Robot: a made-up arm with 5 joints.
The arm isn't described. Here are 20 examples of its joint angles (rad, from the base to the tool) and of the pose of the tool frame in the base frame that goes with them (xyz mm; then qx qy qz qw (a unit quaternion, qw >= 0)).
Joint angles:
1: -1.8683 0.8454 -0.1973 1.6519 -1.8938
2: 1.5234 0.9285 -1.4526 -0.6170 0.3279
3: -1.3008 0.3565 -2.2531 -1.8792 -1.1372
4: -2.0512 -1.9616 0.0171 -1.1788 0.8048
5: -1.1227 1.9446 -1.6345 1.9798 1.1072
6: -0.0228 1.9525 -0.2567 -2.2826 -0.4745
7: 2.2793 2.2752 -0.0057 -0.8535 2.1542
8: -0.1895 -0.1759 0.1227 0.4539 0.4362
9: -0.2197 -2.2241 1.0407 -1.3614 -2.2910
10: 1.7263 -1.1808 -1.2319 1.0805 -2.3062
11: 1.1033 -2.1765 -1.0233 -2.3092 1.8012
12: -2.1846 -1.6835 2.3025 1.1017 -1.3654
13: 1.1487 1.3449 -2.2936 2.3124 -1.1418
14: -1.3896 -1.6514 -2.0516 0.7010 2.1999
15: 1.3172 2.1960 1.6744 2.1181 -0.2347
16: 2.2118 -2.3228 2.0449 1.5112 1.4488
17: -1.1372 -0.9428 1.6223 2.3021 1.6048
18: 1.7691 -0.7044 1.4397 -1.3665 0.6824
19: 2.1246 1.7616 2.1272 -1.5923 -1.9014
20: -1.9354 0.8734 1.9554 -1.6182 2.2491
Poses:
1: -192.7 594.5 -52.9 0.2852 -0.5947 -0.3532 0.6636
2: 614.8 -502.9 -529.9 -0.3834 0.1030 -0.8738 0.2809
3: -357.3 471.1 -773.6 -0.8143 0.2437 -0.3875 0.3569
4: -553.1 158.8 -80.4 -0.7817 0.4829 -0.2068 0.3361
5: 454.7 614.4 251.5 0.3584 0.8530 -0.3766 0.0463
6: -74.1 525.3 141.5 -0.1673 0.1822 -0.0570 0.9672
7: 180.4 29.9 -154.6 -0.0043 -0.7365 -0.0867 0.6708
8: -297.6 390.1 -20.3 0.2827 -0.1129 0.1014 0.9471
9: 212.8 -434.3 286.1 0.2991 0.5748 0.7175 0.2555
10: -71.6 153.1 22.0 -0.8997 0.3423 0.0818 0.2582
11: 167.5 526.5 -159.0 0.4120 -0.7213 0.4965 0.2519
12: -121.4 -91.9 22.9 -0.6394 0.1958 0.0723 0.7400
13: 362.9 -669.0 371.6 0.8287 0.1353 -0.4038 0.3632
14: -303.8 -243.9 553.4 -0.3183 0.7906 0.4342 0.2917
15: 46.9 56.3 297.3 -0.2762 0.9184 -0.1430 0.2446
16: -114.0 -260.3 338.1 0.2927 0.2593 0.8228 0.4124
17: -251.1 171.4 -38.9 0.7449 -0.4988 0.0531 0.4398
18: -532.2 -174.6 97.4 0.9806 -0.1222 -0.1274 0.0857
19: -795.2 -500.6 51.0 -0.8567 0.0350 0.0498 0.5122
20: 167.4 881.8 -23.2 0.3249 -0.9327 -0.0766 0.1362
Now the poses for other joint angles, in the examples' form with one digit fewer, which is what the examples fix.
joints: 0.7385 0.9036 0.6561 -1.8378 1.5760
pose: 135 -226 497 0.790 0.257 -0.273 0.485
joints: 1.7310 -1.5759 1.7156 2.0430 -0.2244
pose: 39 -166 -199 0.213 -0.145 0.951 0.172
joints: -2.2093 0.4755 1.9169 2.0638 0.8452
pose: -177 48 129 0.928 0.197 -0.209 0.239
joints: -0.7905 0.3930 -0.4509 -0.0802 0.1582
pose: -427 328 -314 -0.070 -0.198 0.339 0.917
